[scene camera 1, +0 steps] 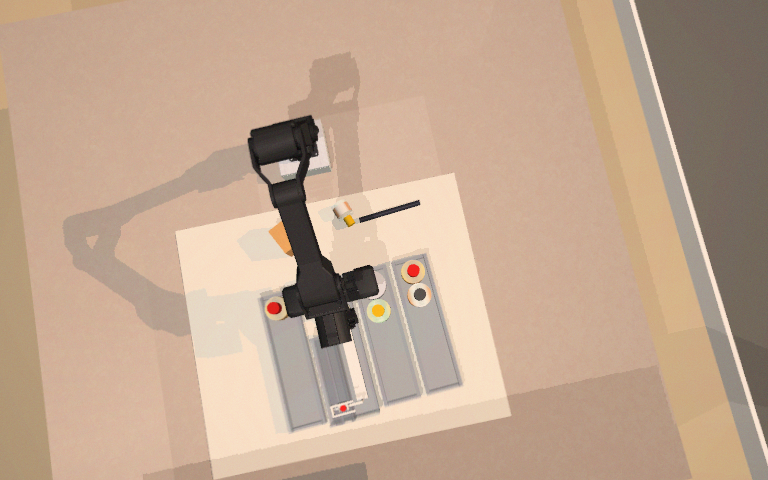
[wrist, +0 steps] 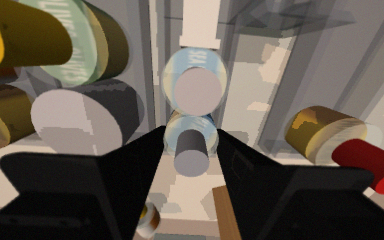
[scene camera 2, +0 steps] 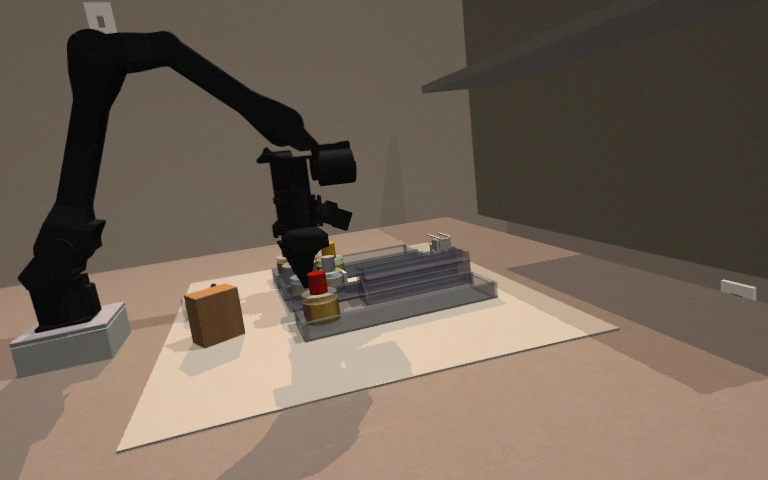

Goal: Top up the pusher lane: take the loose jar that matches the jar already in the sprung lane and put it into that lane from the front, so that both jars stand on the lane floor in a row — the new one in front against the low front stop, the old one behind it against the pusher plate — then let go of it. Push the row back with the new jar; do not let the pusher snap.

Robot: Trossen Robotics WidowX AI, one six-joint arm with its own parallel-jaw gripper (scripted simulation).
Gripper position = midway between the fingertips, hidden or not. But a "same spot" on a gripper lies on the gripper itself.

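Scene:
Scene camera 1 shows my gripper, and so does the wrist view; on my gripper (wrist: 55, 189) is the same spot as (scene camera 1: 355, 293). My gripper can also be seen in scene camera 2 (304, 284).

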